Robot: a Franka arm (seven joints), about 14 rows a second.
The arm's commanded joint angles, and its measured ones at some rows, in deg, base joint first. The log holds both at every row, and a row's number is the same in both.
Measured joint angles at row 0:
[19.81 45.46 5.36 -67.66 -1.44 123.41 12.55]
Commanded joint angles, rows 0 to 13:
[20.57 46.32 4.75 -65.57 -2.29 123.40 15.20]
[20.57 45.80 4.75 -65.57 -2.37 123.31 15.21]
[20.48 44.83 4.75 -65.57 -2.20 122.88 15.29]
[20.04 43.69 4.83 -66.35 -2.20 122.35 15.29]
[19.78 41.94 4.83 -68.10 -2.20 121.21 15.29]
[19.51 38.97 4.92 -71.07 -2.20 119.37 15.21]
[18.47 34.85 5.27 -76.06 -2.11 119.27 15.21]
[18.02 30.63 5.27 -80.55 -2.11 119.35 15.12]
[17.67 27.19 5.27 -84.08 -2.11 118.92 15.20]
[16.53 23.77 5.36 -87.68 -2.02 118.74 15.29]
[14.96 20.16 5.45 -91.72 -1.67 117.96 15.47]
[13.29 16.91 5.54 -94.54 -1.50 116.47 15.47]
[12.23 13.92 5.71 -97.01 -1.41 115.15 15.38]
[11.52 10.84 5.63 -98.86 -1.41 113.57 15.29]
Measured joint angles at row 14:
[13.61 20.03 4.98 -89.35 -1.44 114.54 13.87]
